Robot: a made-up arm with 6 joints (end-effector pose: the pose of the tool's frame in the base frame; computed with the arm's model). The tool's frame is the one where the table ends.
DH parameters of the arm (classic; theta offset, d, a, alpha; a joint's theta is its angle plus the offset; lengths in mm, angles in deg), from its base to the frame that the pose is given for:
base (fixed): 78.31 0 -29.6 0
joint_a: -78.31 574 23 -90
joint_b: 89.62 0 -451 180
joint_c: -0.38 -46 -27 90
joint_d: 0 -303 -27 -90
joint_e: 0 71 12 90
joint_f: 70.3 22 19.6 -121
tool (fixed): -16.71 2 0 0
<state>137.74 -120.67 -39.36 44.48 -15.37 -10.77</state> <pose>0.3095 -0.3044 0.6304 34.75 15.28 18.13</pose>
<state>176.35 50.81 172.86 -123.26 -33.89 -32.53</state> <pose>-0.2820 -0.0898 1.1188 -1.72 17.28 -133.45</pose>
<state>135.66 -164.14 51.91 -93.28 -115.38 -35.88</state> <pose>0.2597 -0.2792 0.0184 32.27 -60.85 48.37</pose>
Working (the frame after each row of the table, in the pose's form):
after base (fixed): -0.0060 -0.0290 0.0000 0.00 0.00 78.31
after joint_a: -0.0224 -0.0129 0.5740 -90.00 0.00 135.66
after joint_b: 0.0636 -0.0970 0.1394 90.00 -74.52 135.66
after joint_c: 0.0201 -0.1188 0.1175 0.00 -53.95 -44.34
after joint_d: 0.2148 -0.2714 -0.0595 -36.09 2.65 -136.27
after joint_e: 0.2393 -0.2938 0.0044 104.61 -33.47 104.80
after joint_f: 0.2598 -0.2774 0.0176 -0.28 -65.67 84.54

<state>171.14 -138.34 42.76 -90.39 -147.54 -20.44</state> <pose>0.5726 -0.1077 0.2896 -8.18 -56.35 85.97</pose>
Working (the frame after each row of the table, in the pose's form):
after base (fixed): -0.0060 -0.0290 0.0000 0.00 0.00 78.31
after joint_a: -0.0287 -0.0254 0.5740 -90.00 0.00 171.14
after joint_b: 0.2653 -0.0713 0.2351 90.00 -48.72 171.14
after joint_c: 0.2577 -0.1166 0.2081 0.00 -88.90 -8.86
after joint_d: 0.5612 -0.1366 0.2024 -1.10 0.39 -98.87
after joint_e: 0.5576 -0.1263 0.2736 90.72 -0.92 113.59
after joint_f: 0.5730 -0.1061 0.2885 -29.86 -50.77 112.72

